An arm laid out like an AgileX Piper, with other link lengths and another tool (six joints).
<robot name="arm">
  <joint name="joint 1" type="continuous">
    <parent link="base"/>
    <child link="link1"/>
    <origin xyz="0 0 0.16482" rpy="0 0 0"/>
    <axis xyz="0 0 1"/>
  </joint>
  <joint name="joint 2" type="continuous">
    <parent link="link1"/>
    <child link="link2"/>
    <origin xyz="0 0 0" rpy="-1.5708 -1.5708 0"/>
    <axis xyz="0 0 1"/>
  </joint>
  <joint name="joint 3" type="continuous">
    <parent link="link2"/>
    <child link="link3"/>
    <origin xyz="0.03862 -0.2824 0" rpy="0 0 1.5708"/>
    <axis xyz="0 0 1"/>
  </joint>
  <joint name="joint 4" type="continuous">
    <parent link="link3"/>
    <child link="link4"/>
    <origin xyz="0.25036 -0.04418 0" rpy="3.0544 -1.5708 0"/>
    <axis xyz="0 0 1"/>
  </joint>
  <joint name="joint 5" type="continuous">
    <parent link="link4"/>
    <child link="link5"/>
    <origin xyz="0 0 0" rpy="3.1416 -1.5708 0"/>
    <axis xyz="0 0 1"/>
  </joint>
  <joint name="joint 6" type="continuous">
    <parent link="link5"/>
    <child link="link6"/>
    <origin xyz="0.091 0 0" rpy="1.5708 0 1.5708"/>
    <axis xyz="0 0 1"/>
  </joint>
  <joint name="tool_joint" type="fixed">
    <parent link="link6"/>
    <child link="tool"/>
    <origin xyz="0.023 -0.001 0.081" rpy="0.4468 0 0.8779"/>
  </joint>
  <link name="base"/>
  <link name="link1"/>
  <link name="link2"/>
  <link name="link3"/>
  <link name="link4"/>
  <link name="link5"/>
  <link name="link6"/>
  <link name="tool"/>
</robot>
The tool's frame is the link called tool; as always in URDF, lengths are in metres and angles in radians. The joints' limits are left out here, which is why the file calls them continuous.
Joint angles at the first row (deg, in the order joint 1, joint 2, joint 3, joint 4, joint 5, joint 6):
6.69 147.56 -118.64 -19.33 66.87 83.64
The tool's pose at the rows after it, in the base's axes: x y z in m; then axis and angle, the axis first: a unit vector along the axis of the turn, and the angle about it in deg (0 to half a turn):
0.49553 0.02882 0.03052 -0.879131 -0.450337 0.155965 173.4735
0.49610 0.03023 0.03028 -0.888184 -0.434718 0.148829 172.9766
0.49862 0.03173 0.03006 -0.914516 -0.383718 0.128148 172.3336
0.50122 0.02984 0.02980 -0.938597 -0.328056 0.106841 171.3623
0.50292 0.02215 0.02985 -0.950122 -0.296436 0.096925 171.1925
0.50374 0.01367 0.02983 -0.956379 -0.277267 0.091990 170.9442
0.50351 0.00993 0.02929 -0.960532 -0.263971 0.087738 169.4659
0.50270 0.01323 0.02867 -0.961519 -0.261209 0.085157 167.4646
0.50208 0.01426 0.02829 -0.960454 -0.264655 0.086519 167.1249
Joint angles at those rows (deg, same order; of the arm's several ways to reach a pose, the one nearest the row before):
6.69 147.56 -118.70 -18.61 66.87 86.72
6.69 147.56 -118.70 -18.19 66.87 88.80
6.69 147.56 -118.70 -17.88 66.87 95.68
6.23 147.56 -118.70 -17.23 66.87 102.37
5.37 147.56 -118.70 -17.29 66.87 105.57
4.37 147.56 -118.70 -17.19 66.87 106.94
3.49 147.56 -118.70 -15.69 66.87 107.21
3.19 147.56 -118.70 -13.53 66.87 106.56
3.19 147.56 -118.63 -13.16 66.87 106.00

